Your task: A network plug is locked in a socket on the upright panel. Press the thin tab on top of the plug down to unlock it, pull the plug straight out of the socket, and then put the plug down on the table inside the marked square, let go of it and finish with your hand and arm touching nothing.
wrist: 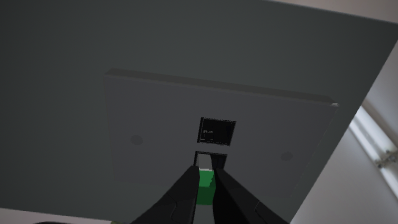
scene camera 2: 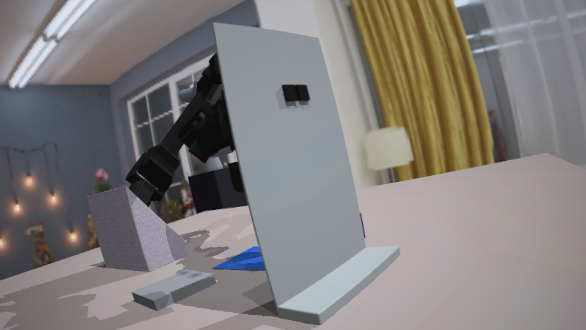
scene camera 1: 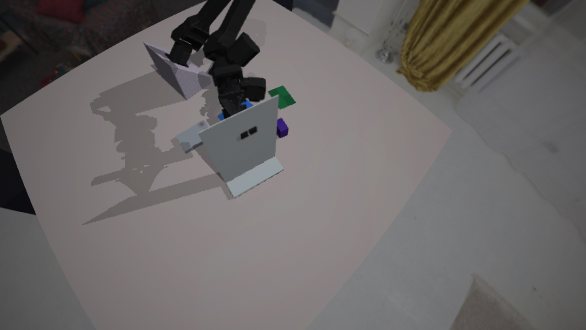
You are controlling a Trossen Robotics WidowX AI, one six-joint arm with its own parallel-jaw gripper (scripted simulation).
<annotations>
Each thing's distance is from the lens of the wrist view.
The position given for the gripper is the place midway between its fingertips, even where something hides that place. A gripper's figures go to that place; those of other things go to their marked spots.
gripper (wrist: 205,174): 0.11 m
green network plug (wrist: 207,186): 0.10 m
upright grey panel (wrist: 110,110): 0.11 m
</annotations>
